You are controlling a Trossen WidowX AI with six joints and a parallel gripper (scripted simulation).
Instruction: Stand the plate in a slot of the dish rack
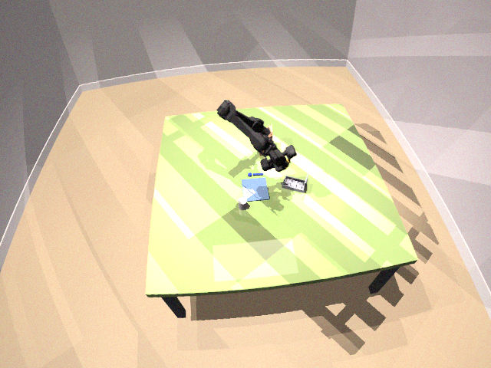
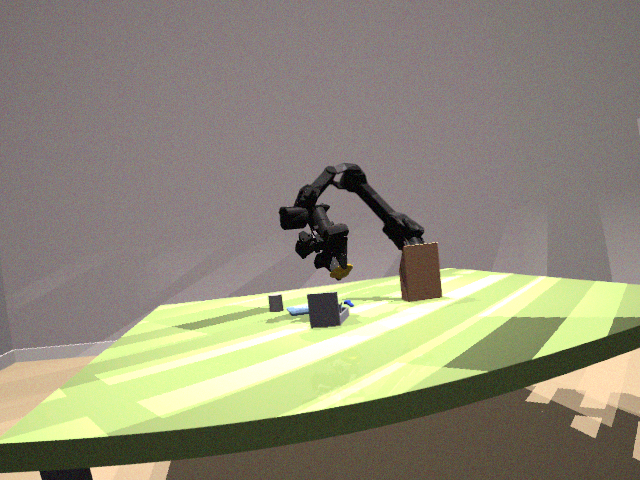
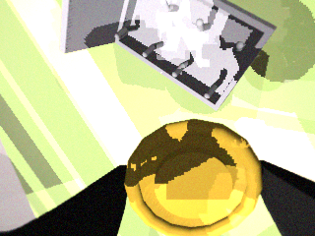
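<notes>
My gripper tip is 8 cm above the dish rack, 6 cm short of it and 5 cm to the right of it. From my gripper tip the other things lie so: yellow plate: 1 cm above; then blue spoon: 15 cm to the right, 10 cm below, 5 cm behind; then light blue mat: 16 cm to the right, 10 cm below, 5 cm ahead.
</notes>
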